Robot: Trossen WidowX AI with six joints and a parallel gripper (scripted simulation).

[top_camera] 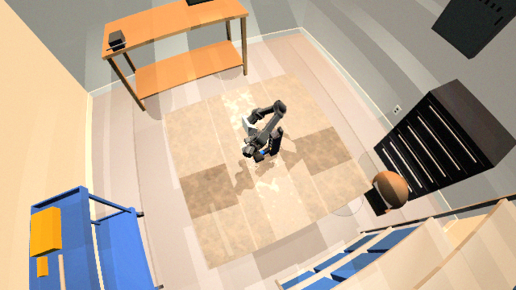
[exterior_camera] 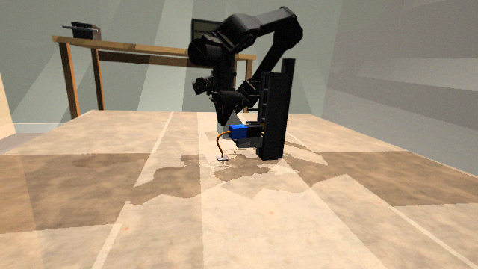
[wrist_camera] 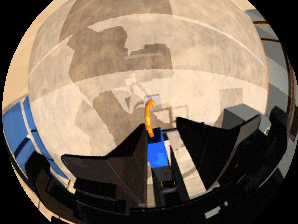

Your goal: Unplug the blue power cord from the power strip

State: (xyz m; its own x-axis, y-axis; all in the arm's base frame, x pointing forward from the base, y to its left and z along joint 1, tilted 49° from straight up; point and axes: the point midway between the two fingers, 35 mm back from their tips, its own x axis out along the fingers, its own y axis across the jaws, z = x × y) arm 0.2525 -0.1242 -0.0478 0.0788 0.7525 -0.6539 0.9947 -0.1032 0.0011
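My gripper tip is 7 cm to the right of the blue plug, 1 cm short of it and 1 cm above it.
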